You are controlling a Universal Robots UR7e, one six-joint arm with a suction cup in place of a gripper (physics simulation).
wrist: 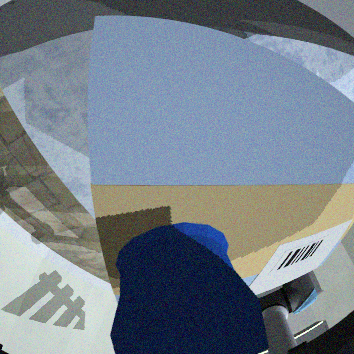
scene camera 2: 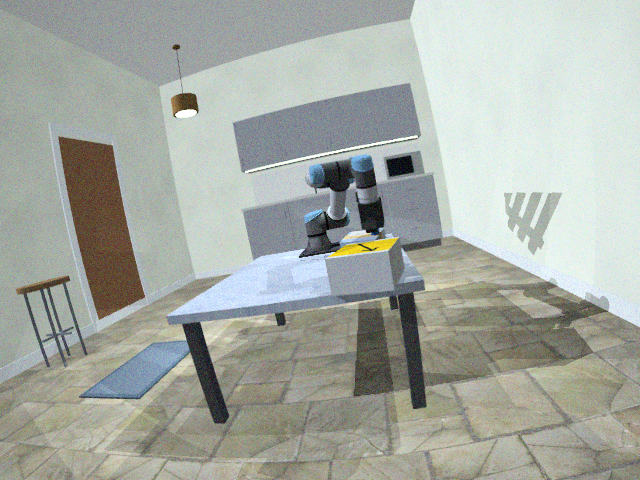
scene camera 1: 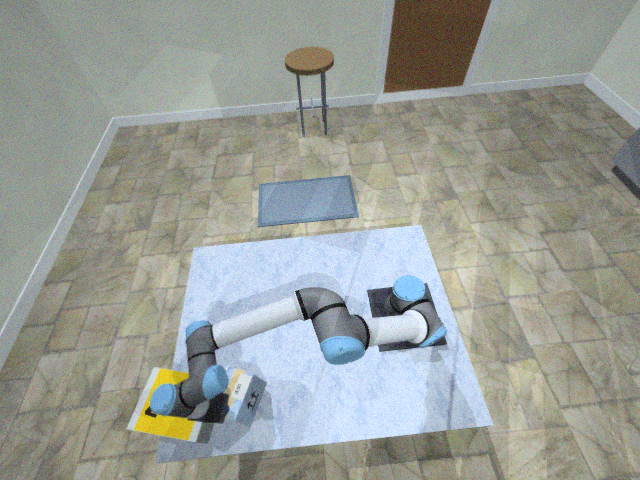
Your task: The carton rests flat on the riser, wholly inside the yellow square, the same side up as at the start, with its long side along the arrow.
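Observation:
The carton (scene camera 1: 254, 396) (scene camera 2: 356, 237) (wrist: 215, 110) is blue-grey with a tan band and a white label. It is beside the riser (scene camera 1: 205, 434) (scene camera 2: 359, 276), on the robot-base side and outside the yellow square (scene camera 1: 168, 424) (scene camera 2: 345, 252). In scene camera 1 its marked side faces right. Whether its underside touches the table is hidden. My suction cup (scene camera 1: 226, 408) (scene camera 2: 374, 232) (wrist: 202, 240) is blue and sits against the tan band, holding the carton. The black arrow (scene camera 1: 150, 412) (scene camera 2: 368, 247) is partly covered by the wrist in scene camera 1.
The pale blue table (scene camera 1: 330, 408) (scene camera 2: 248, 299) bears the riser and the arm's dark base plate (scene camera 1: 379, 304). The arm stretches over the table, with its wrist above the riser in scene camera 1. A stool (scene camera 1: 309, 59) (scene camera 2: 43, 285) and a floor mat (scene camera 1: 307, 200) (scene camera 2: 139, 369) are away from the table.

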